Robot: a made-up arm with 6 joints. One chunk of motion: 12 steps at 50 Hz.
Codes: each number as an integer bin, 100 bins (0 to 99) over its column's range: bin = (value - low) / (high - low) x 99, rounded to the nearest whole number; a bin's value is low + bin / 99 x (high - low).
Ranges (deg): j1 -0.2..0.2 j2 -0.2..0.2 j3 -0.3..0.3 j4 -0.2..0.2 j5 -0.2..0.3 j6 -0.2..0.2
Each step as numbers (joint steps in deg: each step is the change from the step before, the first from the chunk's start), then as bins.
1 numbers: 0.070 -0.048 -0.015 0.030 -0.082 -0.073
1 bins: 67 38 47 57 23 31
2 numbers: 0.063 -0.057 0.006 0.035 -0.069 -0.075
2 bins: 65 35 50 58 26 31
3 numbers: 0.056 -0.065 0.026 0.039 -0.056 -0.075
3 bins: 63 33 54 59 29 31
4 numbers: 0.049 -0.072 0.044 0.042 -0.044 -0.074
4 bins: 62 32 57 60 31 31
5 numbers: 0.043 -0.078 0.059 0.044 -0.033 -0.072
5 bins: 60 30 59 60 33 32
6 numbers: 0.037 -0.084 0.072 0.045 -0.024 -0.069
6 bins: 59 29 61 61 35 32
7 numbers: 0.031 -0.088 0.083 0.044 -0.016 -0.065
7 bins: 57 28 63 60 36 33
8 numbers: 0.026 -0.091 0.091 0.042 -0.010 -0.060
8 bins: 56 27 65 60 38 35
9 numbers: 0.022 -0.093 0.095 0.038 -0.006 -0.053
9 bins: 55 26 65 59 38 36
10 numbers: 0.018 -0.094 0.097 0.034 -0.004 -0.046
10 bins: 54 26 66 58 39 38
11 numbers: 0.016 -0.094 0.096 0.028 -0.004 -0.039
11 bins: 53 26 65 56 39 40
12 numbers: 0.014 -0.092 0.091 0.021 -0.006 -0.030
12 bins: 53 27 65 55 38 42
